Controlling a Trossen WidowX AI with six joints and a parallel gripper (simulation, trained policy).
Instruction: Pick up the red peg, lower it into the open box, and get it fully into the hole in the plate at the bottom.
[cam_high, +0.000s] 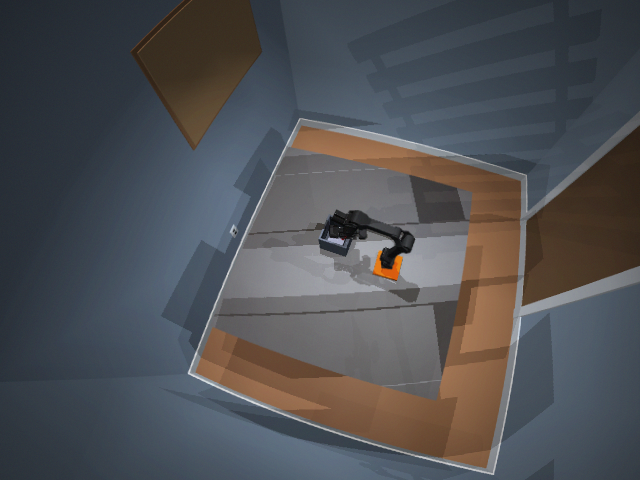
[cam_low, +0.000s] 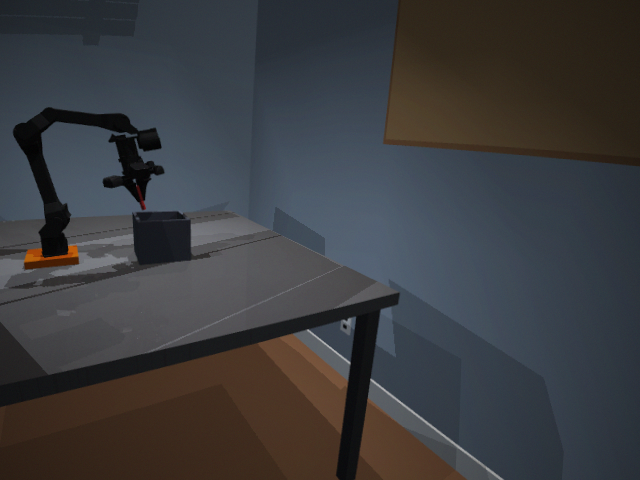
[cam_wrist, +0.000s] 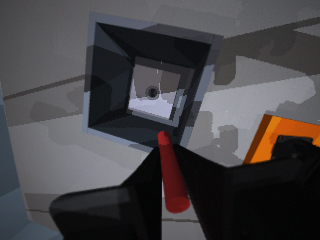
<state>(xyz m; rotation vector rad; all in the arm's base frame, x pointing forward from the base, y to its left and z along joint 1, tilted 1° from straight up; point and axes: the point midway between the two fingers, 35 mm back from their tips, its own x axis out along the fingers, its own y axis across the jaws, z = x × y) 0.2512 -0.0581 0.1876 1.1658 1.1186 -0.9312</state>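
The plate is 13 cm below my gripper tip, 5 cm to the right of it and 4 cm ahead of it. Round my gripper tip: red peg: 1 cm above.
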